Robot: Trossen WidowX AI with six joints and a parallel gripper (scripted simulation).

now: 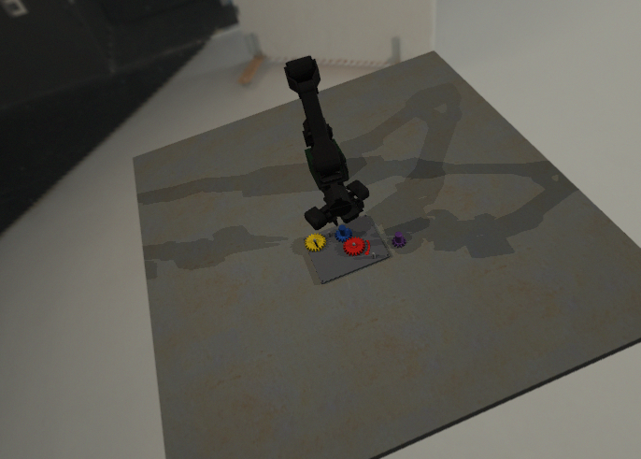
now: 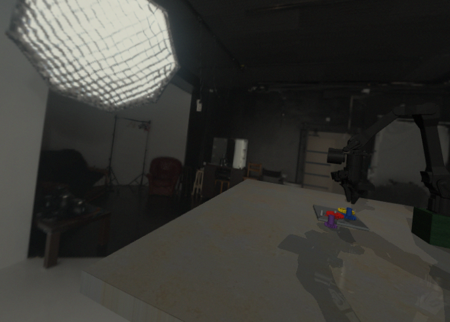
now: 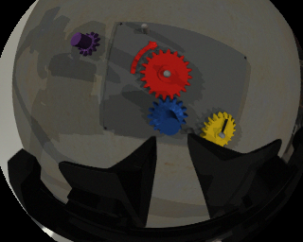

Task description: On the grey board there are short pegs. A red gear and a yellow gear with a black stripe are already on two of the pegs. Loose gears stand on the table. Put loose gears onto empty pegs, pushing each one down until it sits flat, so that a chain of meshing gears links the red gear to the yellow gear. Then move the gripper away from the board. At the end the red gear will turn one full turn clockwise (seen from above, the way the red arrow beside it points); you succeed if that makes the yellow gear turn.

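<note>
Right now the blue gear is 50 mm below my gripper tip. Round my gripper tip: red arrow (70 mm ahead, 60 mm below, 50 mm to the left); then yellow gear (90 mm to the right, 50 mm below, 10 mm behind); then red gear (60 mm ahead, 50 mm below, 10 mm to the left).
</note>
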